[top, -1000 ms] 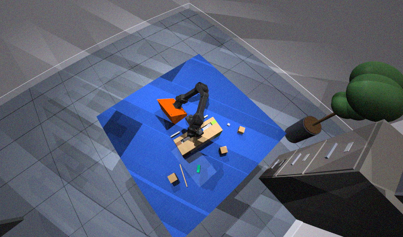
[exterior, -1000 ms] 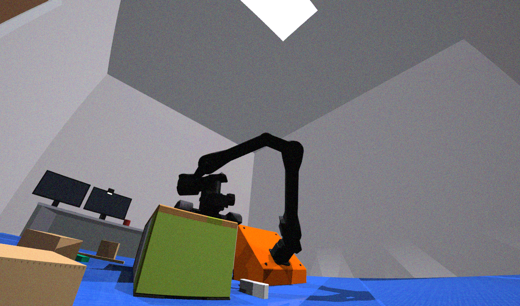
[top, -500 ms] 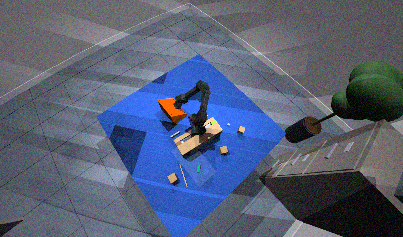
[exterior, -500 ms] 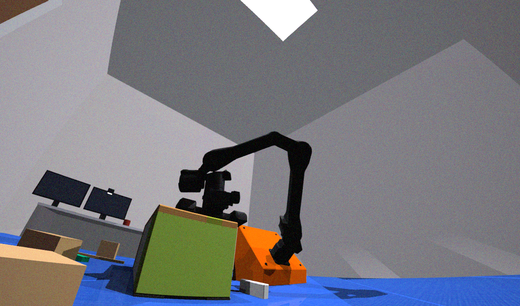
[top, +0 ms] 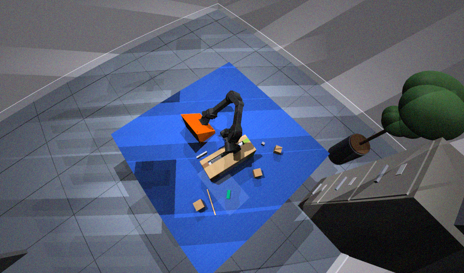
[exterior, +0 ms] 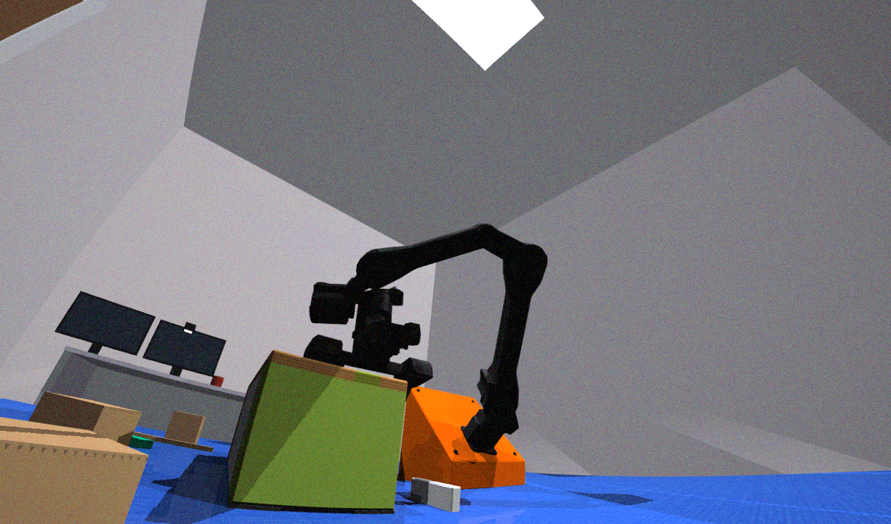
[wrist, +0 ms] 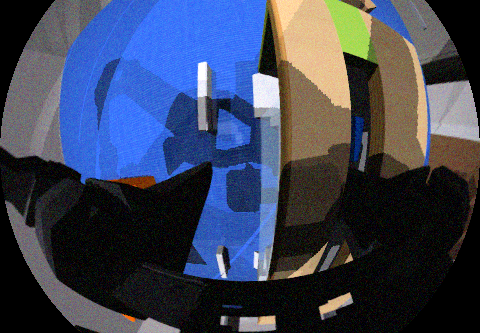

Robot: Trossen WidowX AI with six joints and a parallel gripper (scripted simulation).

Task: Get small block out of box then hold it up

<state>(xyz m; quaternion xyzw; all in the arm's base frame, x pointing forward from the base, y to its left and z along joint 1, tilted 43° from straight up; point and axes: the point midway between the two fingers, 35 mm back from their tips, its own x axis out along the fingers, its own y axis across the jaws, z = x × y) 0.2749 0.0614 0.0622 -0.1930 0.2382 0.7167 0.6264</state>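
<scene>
Now: gripper tip 6 cm short of the blue block and 2 cm to the right of it. Round my gripper tip: grey cube: 11 cm ahead, 23 cm to the left, 8 cm below; then tan box: 4 cm ahead, 8 cm to the right, 2 cm below; then green piece: 29 cm ahead, 21 cm to the right, 8 cm below.
</scene>
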